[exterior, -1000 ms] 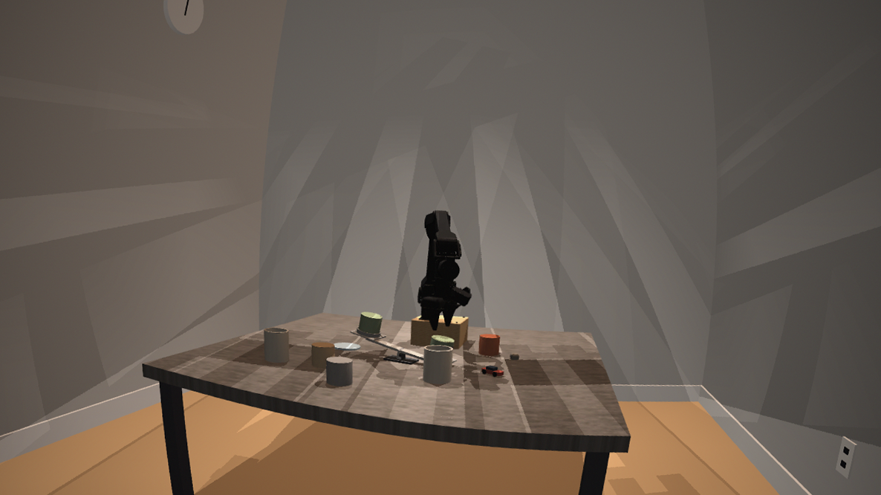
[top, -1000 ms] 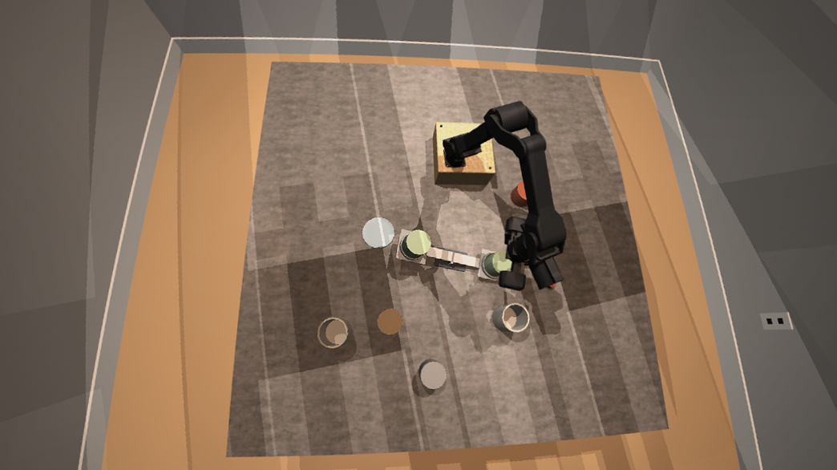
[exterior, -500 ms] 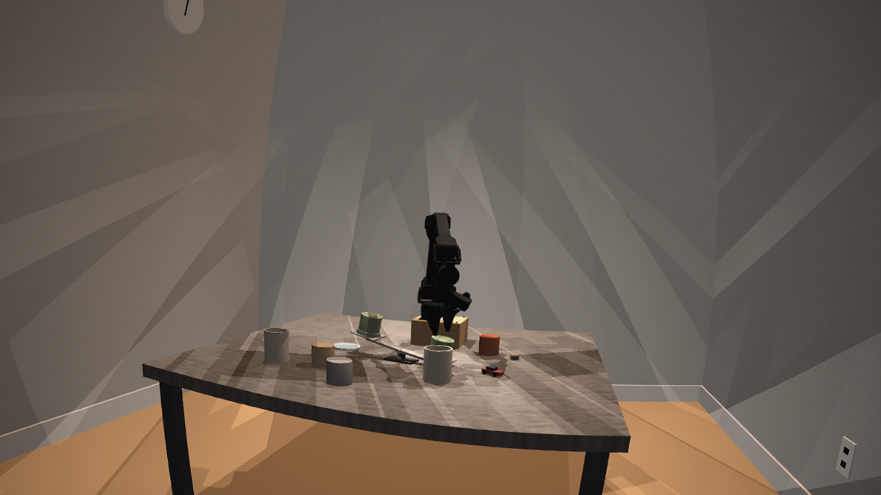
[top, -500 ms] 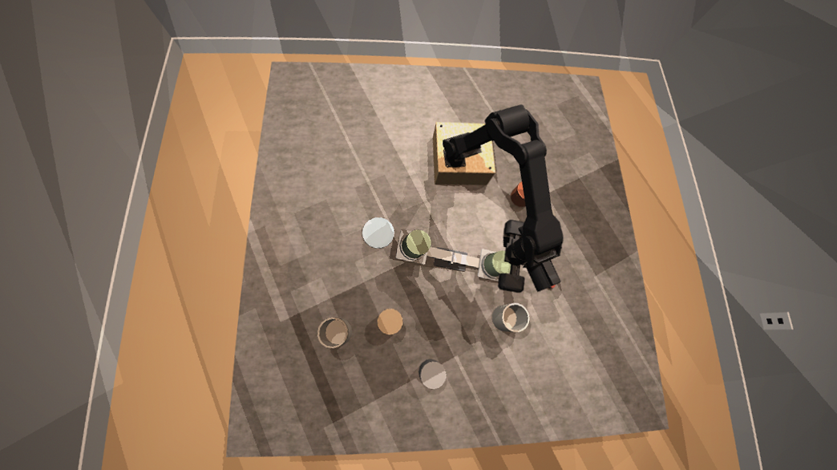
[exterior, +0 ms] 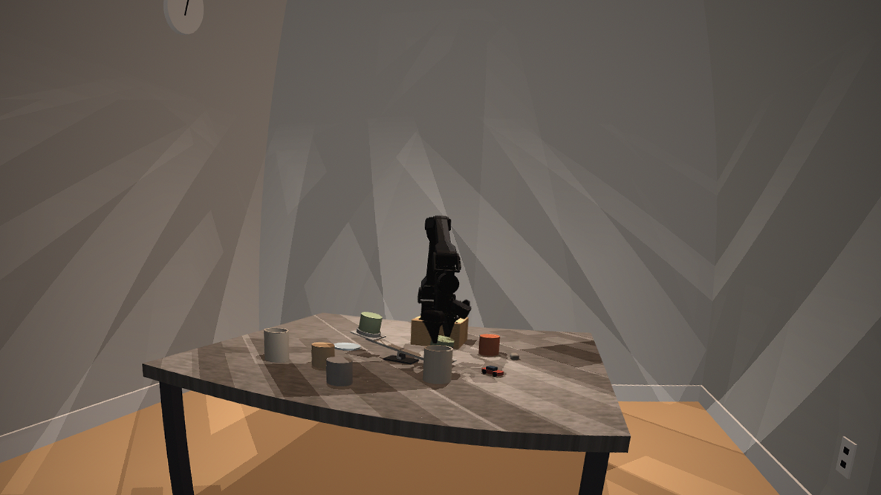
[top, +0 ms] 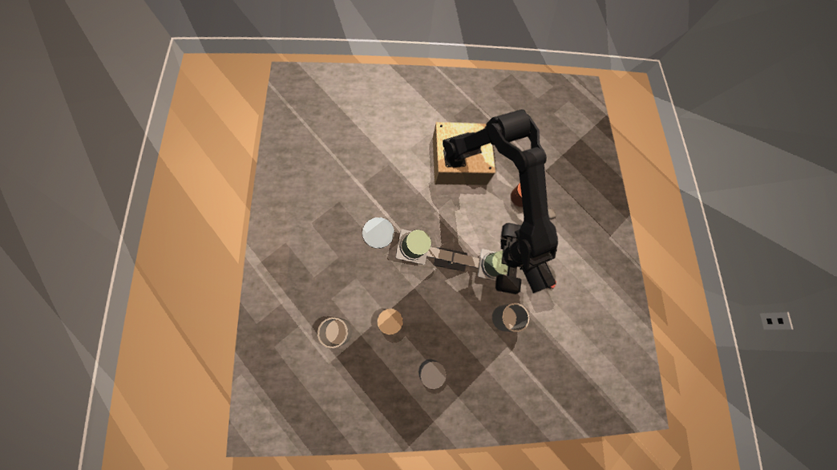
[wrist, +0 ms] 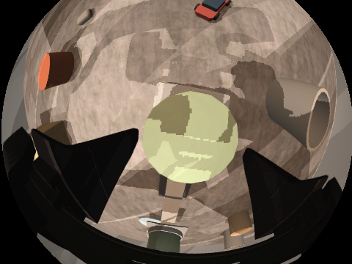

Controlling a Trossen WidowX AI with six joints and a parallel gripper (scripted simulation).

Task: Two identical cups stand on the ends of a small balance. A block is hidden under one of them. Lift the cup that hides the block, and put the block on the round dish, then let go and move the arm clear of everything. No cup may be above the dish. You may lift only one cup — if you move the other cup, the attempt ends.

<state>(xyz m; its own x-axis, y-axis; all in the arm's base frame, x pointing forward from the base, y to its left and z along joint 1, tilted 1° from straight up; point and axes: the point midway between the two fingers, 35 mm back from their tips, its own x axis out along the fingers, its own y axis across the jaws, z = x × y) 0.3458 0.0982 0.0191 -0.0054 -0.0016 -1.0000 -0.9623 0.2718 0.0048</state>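
Right now my gripper tip is 40 mm above the grey block. From my gripper tip the other things lie so: red toy car 160 mm to the left, 70 mm below, 50 mm ahead; small stone 230 mm to the left, 170 mm behind, 70 mm below; orange-red cylinder 230 mm behind, 120 mm to the left, 50 mm below.
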